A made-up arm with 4 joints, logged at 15 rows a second.
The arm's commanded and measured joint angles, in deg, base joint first. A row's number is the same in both.
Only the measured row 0 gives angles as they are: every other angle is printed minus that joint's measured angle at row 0.
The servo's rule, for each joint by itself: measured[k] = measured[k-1] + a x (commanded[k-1-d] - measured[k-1]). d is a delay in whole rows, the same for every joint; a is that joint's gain. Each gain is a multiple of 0.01, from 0.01 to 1. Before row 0 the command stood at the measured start. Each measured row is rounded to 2 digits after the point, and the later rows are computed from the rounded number. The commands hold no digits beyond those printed.
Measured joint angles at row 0: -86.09 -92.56 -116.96 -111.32
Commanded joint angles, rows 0 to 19: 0.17 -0.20 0.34 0.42; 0.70 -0.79 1.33 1.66; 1.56 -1.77 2.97 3.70; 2.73 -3.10 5.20 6.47; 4.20 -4.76 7.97 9.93; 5.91 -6.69 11.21 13.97; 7.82 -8.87 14.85 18.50; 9.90 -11.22 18.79 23.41; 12.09 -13.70 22.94 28.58; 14.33 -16.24 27.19 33.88; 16.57 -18.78 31.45 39.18; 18.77 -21.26 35.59 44.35; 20.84 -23.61 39.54 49.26; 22.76 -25.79 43.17 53.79; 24.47 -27.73 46.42 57.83; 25.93 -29.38 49.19 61.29; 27.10 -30.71 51.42 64.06; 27.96 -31.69 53.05 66.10; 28.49 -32.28 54.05 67.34; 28.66 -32.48 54.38 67.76
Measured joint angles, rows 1 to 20: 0.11 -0.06 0.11 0.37; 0.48 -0.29 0.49 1.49; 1.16 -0.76 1.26 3.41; 2.15 -1.51 2.48 6.07; 3.44 -2.55 4.18 9.43; 5.00 -3.87 6.36 13.38; 6.78 -5.47 8.99 17.83; 8.75 -7.31 12.03 22.68; 10.85 -9.35 15.41 27.81; 13.04 -11.55 19.06 33.09; 15.26 -13.86 22.90 38.39; 17.47 -16.23 26.83 43.58; 19.59 -18.59 30.77 48.52; 21.59 -20.89 34.61 53.10; 23.40 -23.08 38.27 57.22; 24.99 -25.10 41.66 60.76; 26.32 -26.90 44.69 63.63; 27.35 -28.43 47.28 65.78; 28.07 -29.66 49.38 67.14; 28.44 -30.56 50.93 67.68
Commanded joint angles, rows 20 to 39: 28.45 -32.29 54.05 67.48; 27.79 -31.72 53.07 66.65; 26.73 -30.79 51.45 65.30; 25.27 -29.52 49.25 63.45; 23.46 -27.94 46.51 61.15; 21.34 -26.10 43.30 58.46; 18.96 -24.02 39.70 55.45; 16.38 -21.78 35.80 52.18; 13.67 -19.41 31.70 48.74; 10.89 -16.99 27.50 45.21; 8.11 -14.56 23.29 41.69; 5.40 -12.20 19.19 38.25; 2.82 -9.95 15.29 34.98; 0.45 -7.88 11.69 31.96; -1.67 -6.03 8.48 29.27; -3.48 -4.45 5.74 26.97; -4.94 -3.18 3.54 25.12; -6.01 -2.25 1.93 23.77; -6.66 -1.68 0.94 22.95; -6.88 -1.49 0.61 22.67
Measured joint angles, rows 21 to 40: 28.45 -31.11 51.90 67.51; 28.03 -31.31 52.26 66.76; 27.21 -31.14 52.01 65.49; 25.99 -30.62 51.15 63.72; 24.40 -29.76 49.71 61.48; 22.47 -28.59 47.72 58.85; 20.26 -27.13 45.23 55.89; 17.82 -25.42 42.31 52.66; 15.21 -23.50 39.02 49.25; 12.49 -21.42 35.45 45.74; 9.73 -19.22 31.68 42.22; 7.00 -16.97 27.81 38.77; 4.37 -14.72 23.93 35.47; 1.90 -12.53 20.14 32.42; -0.35 -10.45 16.53 29.68; -2.32 -8.53 13.19 27.32; -3.97 -6.82 10.20 25.41; -5.26 -5.36 7.64 23.98; -6.14 -4.18 5.56 23.08; -6.61 -3.32 4.03 22.72
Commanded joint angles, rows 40 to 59: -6.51 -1.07 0.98 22.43; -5.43 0.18 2.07 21.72; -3.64 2.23 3.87 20.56; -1.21 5.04 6.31 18.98; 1.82 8.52 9.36 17.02; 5.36 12.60 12.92 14.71; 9.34 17.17 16.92 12.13; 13.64 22.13 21.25 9.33; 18.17 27.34 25.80 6.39; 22.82 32.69 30.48 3.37; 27.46 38.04 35.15 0.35; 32.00 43.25 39.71 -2.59; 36.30 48.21 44.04 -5.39; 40.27 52.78 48.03 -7.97; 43.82 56.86 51.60 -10.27; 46.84 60.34 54.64 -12.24; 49.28 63.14 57.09 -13.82; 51.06 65.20 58.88 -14.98; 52.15 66.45 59.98 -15.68; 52.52 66.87 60.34 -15.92
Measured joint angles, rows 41 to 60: -6.55 -2.60 3.08 22.47; -5.84 -1.71 2.77 21.82; -4.45 -0.45 3.11 20.72; -2.41 1.31 4.10 19.21; 0.25 3.62 5.73 17.30; 3.47 6.49 7.96 15.05; 7.17 9.91 10.74 12.51; 11.25 13.82 14.00 9.74; 15.61 18.15 17.66 6.83; 20.15 22.80 21.63 3.82; 24.76 27.68 25.82 0.80; 29.32 32.66 30.13 -2.15; 33.72 37.64 34.44 -4.97; 37.85 42.48 38.65 -7.58; 41.61 47.08 42.66 -9.92; 44.90 51.32 46.37 -11.94; 47.66 55.10 49.69 -13.58; 49.80 58.33 52.54 -14.80; 51.28 60.93 54.85 -15.57; 52.06 62.83 56.55 -15.87
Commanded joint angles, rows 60 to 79: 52.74 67.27 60.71 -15.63; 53.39 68.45 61.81 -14.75; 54.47 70.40 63.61 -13.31; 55.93 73.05 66.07 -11.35; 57.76 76.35 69.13 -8.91; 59.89 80.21 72.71 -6.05; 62.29 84.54 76.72 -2.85; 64.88 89.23 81.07 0.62; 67.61 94.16 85.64 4.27; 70.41 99.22 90.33 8.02; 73.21 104.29 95.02 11.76; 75.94 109.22 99.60 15.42; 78.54 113.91 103.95 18.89; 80.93 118.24 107.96 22.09; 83.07 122.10 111.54 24.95; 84.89 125.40 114.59 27.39; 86.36 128.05 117.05 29.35; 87.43 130.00 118.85 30.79; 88.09 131.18 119.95 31.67; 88.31 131.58 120.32 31.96
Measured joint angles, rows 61 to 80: 52.49 64.25 57.84 -15.66; 53.06 65.59 59.07 -14.87; 53.95 67.13 60.48 -13.51; 55.20 69.02 62.21 -11.63; 56.81 71.37 64.36 -9.26; 58.75 74.20 66.95 -6.47; 60.98 77.51 69.98 -3.32; 63.44 81.26 73.42 0.11; 66.07 85.39 77.21 3.73; 68.80 89.82 81.28 7.46; 71.58 94.45 85.54 11.20; 74.33 99.18 89.90 14.87; 76.98 103.89 94.26 18.37; 79.47 108.48 98.51 21.61; 81.74 112.84 102.55 24.52; 83.72 116.86 106.28 27.02; 85.38 120.44 109.62 29.05; 86.67 123.50 112.48 30.56; 87.56 125.96 114.80 31.53; 88.03 127.76 116.51 31.90
